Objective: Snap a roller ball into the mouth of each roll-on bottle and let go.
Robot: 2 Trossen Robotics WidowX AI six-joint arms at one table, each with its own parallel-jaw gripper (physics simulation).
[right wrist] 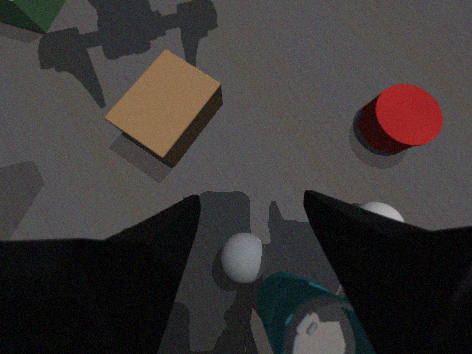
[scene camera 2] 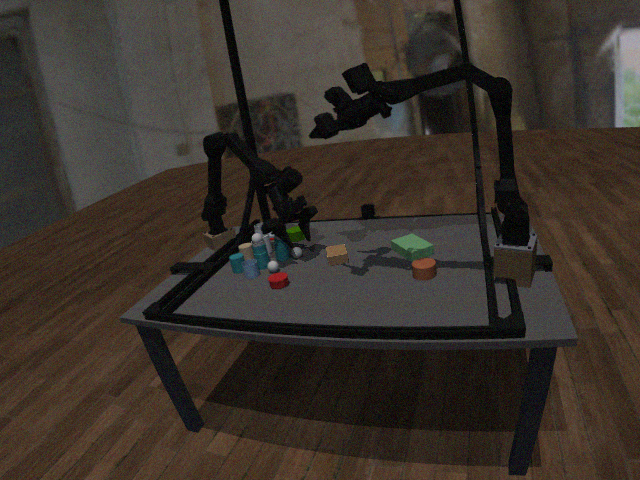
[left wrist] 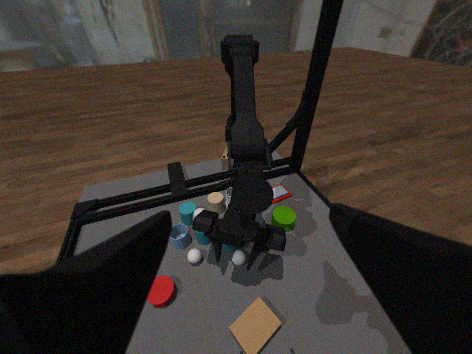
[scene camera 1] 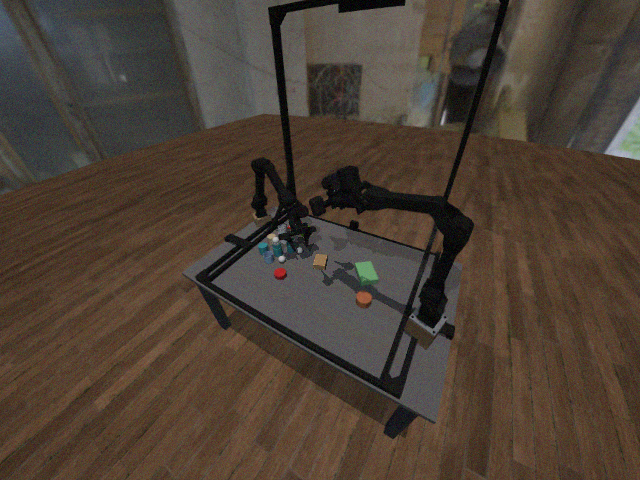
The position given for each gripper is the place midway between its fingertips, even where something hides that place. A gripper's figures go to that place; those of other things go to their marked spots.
Labels:
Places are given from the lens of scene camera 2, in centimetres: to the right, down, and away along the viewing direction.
left gripper [scene camera 2: 319,133]: 0, -29, 105
right gripper [scene camera 2: 301,244]: -6, 1, 124

